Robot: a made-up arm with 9 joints. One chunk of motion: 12 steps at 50 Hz.
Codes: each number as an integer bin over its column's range. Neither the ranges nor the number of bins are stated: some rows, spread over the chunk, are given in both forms.
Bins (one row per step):
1: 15 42 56 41 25 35 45 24 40
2: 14 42 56 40 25 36 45 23 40
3: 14 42 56 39 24 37 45 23 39
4: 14 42 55 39 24 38 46 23 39
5: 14 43 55 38 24 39 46 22 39
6: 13 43 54 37 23 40 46 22 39
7: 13 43 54 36 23 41 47 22 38
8: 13 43 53 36 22 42 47 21 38
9: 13 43 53 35 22 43 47 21 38
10: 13 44 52 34 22 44 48 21 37
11: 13 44 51 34 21 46 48 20 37
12: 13 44 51 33 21 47 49 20 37
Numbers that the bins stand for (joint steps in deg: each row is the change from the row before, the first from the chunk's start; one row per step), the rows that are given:
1: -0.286 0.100 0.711 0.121 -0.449 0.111 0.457 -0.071 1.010
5: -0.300 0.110 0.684 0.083 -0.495 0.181 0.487 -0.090 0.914
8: -0.314 0.110 0.630 0.057 -0.587 0.233 0.517 -0.100 0.819
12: -0.314 0.119 0.576 0.019 -0.633 0.321 0.578 -0.110 0.724
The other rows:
2: -0.300 0.100 0.711 0.108 -0.449 0.129 0.457 -0.081 1.010
3: -0.300 0.100 0.711 0.095 -0.495 0.146 0.457 -0.081 0.914
4: -0.300 0.100 0.684 0.095 -0.495 0.163 0.487 -0.081 0.914
6: -0.314 0.110 0.657 0.070 -0.541 0.198 0.487 -0.090 0.914
7: -0.314 0.110 0.657 0.057 -0.541 0.216 0.517 -0.090 0.819
9: -0.314 0.110 0.630 0.044 -0.587 0.251 0.517 -0.100 0.819
10: -0.314 0.119 0.603 0.032 -0.587 0.268 0.548 -0.100 0.724
11: -0.314 0.119 0.576 0.032 -0.633 0.303 0.548 -0.110 0.724

